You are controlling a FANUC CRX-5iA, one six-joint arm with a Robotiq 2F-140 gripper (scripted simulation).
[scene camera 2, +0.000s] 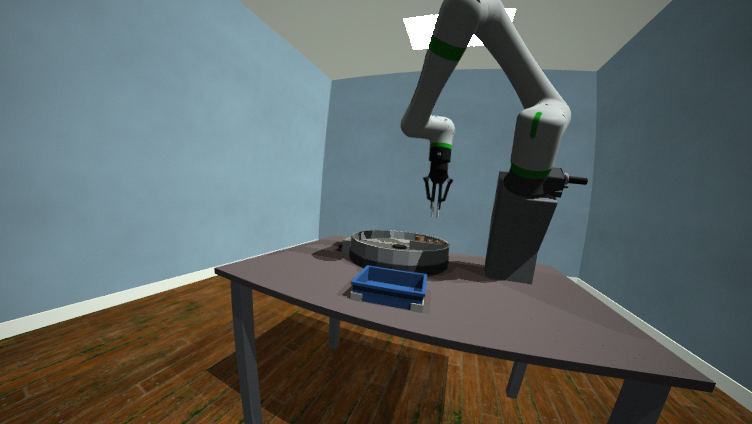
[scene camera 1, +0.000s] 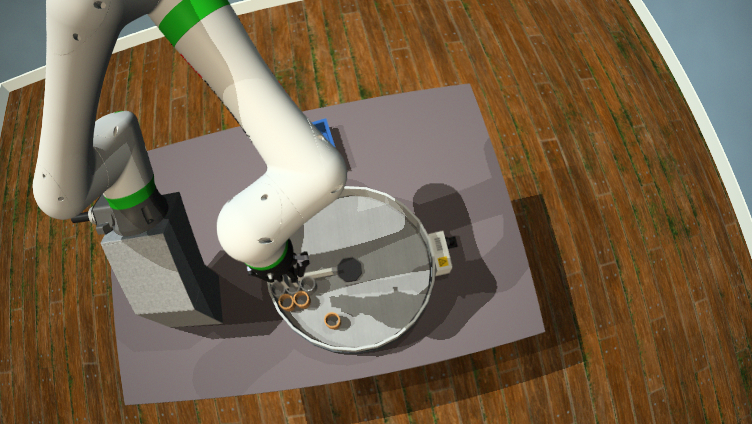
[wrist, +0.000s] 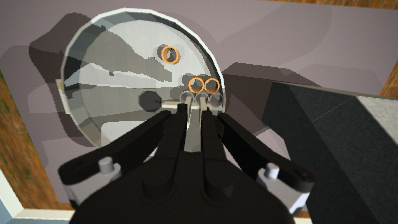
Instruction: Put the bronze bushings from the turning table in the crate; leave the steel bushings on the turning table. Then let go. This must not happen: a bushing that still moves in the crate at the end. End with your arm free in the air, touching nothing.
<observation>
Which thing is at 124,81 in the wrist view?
A round turning table.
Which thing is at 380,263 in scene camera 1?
A round turning table.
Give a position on a blue crate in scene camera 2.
400,296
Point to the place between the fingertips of my gripper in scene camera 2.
434,217
</observation>
